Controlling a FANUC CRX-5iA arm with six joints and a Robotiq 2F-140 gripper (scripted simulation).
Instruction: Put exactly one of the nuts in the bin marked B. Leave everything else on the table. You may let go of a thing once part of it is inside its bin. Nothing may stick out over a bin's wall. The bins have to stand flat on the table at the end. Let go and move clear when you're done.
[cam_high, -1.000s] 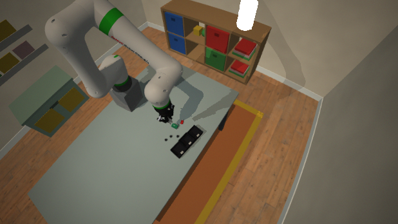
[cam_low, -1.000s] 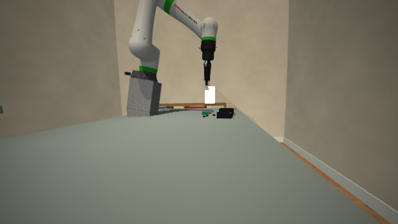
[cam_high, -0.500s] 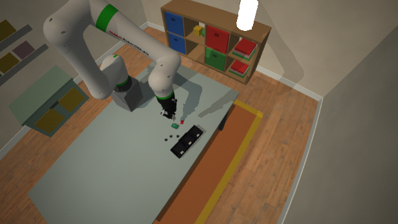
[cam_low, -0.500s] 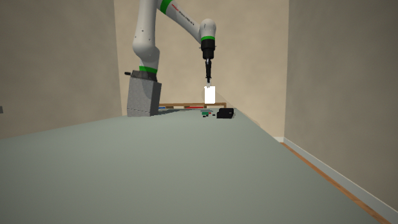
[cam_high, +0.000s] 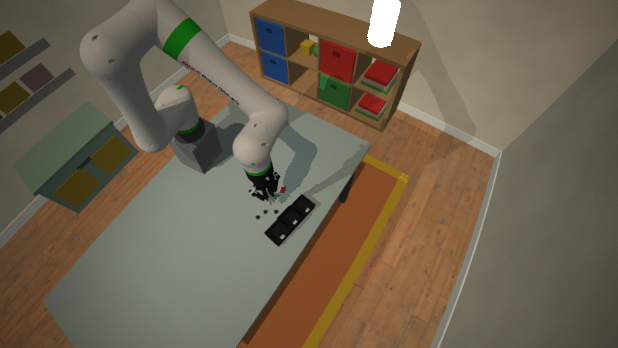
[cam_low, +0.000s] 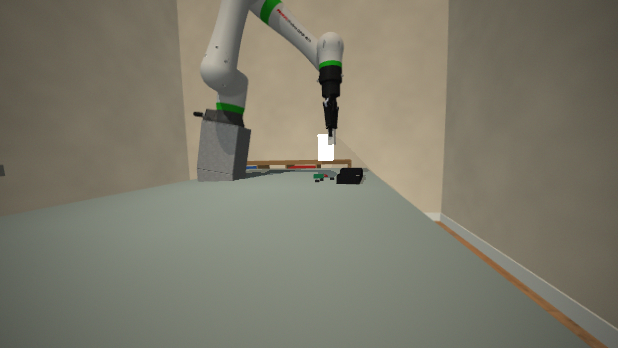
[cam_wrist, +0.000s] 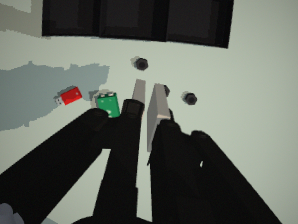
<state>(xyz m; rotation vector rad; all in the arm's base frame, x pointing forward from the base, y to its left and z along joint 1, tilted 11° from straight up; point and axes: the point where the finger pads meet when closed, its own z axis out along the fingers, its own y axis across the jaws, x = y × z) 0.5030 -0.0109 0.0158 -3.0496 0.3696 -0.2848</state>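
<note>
The green part lies 6 cm behind my hand, 6 cm to the left of it and 17 cm below it. Also, from my hand: small red part (5 cm behind, 12 cm to the left, 18 cm below).
</note>
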